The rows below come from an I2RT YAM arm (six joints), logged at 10 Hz.
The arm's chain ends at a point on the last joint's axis. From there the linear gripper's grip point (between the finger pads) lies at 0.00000 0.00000 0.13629 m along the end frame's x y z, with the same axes.
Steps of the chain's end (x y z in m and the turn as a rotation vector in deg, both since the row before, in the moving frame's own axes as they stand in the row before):
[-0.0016 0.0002 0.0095 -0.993 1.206 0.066]
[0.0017 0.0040 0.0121 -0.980 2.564 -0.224]
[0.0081 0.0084 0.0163 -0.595 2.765 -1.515]
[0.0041 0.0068 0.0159 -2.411 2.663 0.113]
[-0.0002 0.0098 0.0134 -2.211 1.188 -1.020]
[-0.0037 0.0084 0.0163 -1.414 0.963 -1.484]
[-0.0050 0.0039 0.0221 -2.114 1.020 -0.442]
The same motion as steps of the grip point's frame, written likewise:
[0.0013 0.0026 0.0094 -0.993 1.206 0.066]
[0.0078 0.0063 0.0119 -0.980 2.564 -0.224]
[0.0147 0.0097 0.0161 -0.595 2.765 -1.515]
[0.0104 0.0125 0.0156 -2.411 2.663 0.113]
[0.0027 0.0150 0.0133 -2.211 1.188 -1.020]
[-0.0014 0.0117 0.0162 -1.414 0.963 -1.484]
[-0.0026 0.0089 0.0220 -2.114 1.020 -0.442]

